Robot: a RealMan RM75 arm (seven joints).
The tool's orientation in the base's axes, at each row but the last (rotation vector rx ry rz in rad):
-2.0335 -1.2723 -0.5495
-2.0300 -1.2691 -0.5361
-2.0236 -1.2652 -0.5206
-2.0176 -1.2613 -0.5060
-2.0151 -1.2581 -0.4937
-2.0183 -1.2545 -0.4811
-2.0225 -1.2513 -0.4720
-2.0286 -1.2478 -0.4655
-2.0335 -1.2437 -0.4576
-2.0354 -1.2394 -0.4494
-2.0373 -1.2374 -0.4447
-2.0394 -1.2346 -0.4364
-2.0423 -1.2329 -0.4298
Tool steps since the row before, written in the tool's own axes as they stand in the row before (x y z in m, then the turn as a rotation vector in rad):
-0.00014 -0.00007 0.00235 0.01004 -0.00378 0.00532
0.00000 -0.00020 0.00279 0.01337 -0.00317 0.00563
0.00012 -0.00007 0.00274 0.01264 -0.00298 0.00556
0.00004 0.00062 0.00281 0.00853 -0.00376 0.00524
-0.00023 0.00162 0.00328 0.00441 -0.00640 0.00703
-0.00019 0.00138 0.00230 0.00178 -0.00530 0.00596
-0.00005 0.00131 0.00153 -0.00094 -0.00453 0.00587
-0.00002 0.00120 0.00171 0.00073 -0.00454 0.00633
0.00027 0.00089 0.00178 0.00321 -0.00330 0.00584
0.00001 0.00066 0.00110 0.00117 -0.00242 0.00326
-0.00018 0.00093 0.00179 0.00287 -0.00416 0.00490
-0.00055 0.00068 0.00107 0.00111 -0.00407 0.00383
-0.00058 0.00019 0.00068 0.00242 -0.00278 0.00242
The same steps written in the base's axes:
-0.00012 0.00164 -0.00169 0.00099 0.01121 0.00409
-0.00020 0.00208 -0.00185 0.00301 0.01332 0.00584
-0.00007 0.00209 -0.00178 0.00285 0.01276 0.00535
0.00048 0.00190 -0.00211 0.00031 0.01020 0.00321
0.00119 0.00179 -0.00297 -0.00399 0.00969 0.00031
0.00102 0.00116 -0.00220 -0.00417 0.00695 -0.00102
0.00105 0.00070 -0.00157 -0.00476 0.00496 -0.00294
0.00095 0.00087 -0.00164 -0.00400 0.00635 -0.00222
0.00081 0.00119 -0.00141 -0.00171 0.00719 -0.00083
0.00051 0.00060 -0.00101 -0.00176 0.00379 -0.00062
0.00061 0.00089 -0.00171 -0.00256 0.00656 -0.00005
0.00025 0.00021 -0.00134 -0.00326 0.00465 -0.00040
-0.00017 0.00006 -0.00090 -0.00140 0.00409 0.00085

